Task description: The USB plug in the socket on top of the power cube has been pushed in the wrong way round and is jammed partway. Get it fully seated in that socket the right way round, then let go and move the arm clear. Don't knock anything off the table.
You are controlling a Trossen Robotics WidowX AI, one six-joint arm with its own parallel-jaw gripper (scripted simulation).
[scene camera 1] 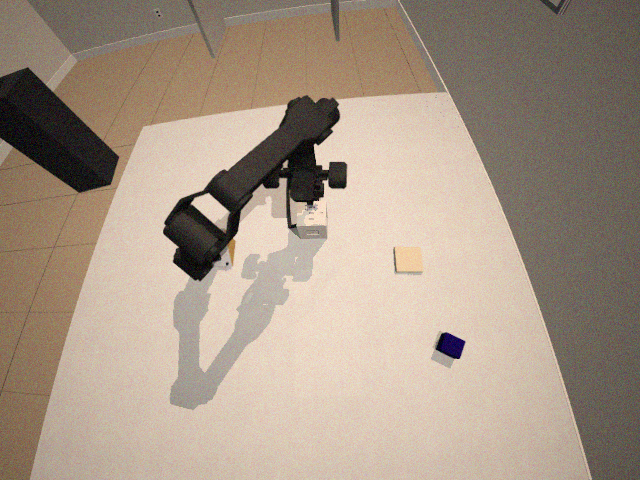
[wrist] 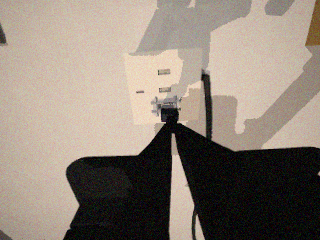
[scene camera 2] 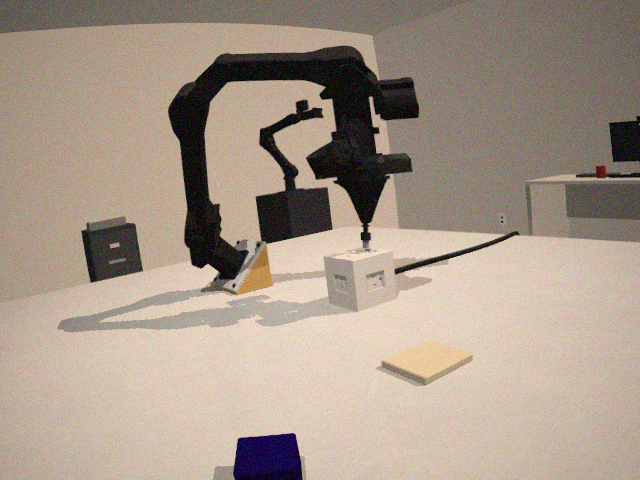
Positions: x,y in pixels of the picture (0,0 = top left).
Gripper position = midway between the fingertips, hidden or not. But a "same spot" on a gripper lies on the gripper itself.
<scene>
my gripper: scene camera 1 309,196; wrist; scene camera 2
same spot on my gripper: [scene camera 2: 364,191] = [wrist: 140,154]
</scene>
